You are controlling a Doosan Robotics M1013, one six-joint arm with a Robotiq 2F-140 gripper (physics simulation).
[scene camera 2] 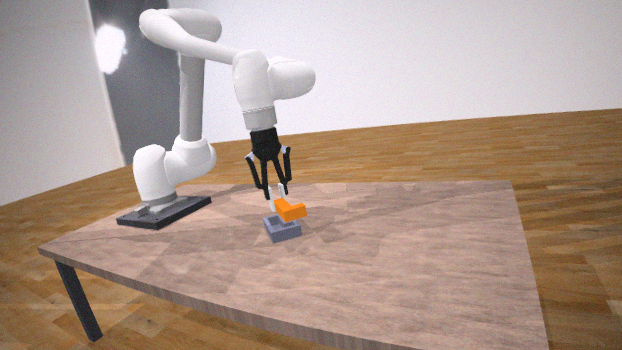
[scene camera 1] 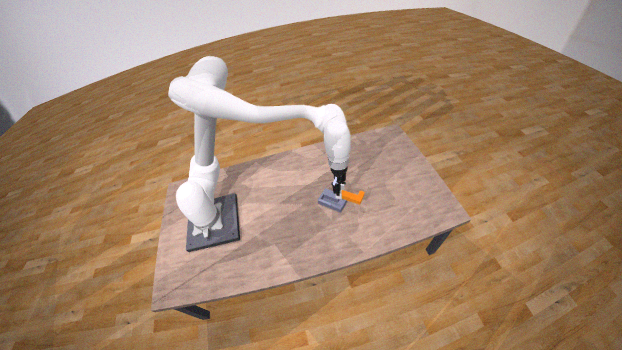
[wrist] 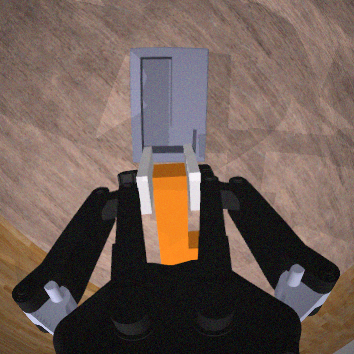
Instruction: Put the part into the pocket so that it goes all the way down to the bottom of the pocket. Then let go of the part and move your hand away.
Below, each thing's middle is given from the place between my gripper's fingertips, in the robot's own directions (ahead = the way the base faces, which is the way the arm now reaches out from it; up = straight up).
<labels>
I see my gripper 3 cm past the grey pocket block (scene camera 2: 278,230), 3 cm to the right of it and 7 cm above it. The rest, counted from my hand: orange L-shaped part (wrist: 176,244) (5 cm ahead, 4 cm to the right, 1 cm above).
</labels>
